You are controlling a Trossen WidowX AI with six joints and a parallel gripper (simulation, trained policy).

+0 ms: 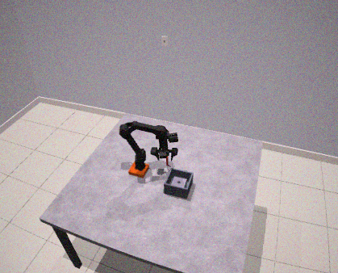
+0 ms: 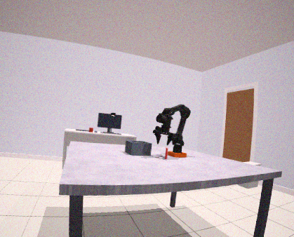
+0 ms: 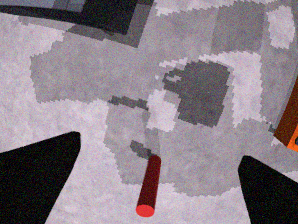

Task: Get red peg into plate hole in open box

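The red peg lies 2 cm behind my gripper tip, 6 cm to the left of it and 6 cm below it. The rest, counted from my gripper tip: dark grey box 16 cm ahead, 11 cm to the right, 7 cm below; plate 16 cm ahead, 11 cm to the right, 5 cm below.
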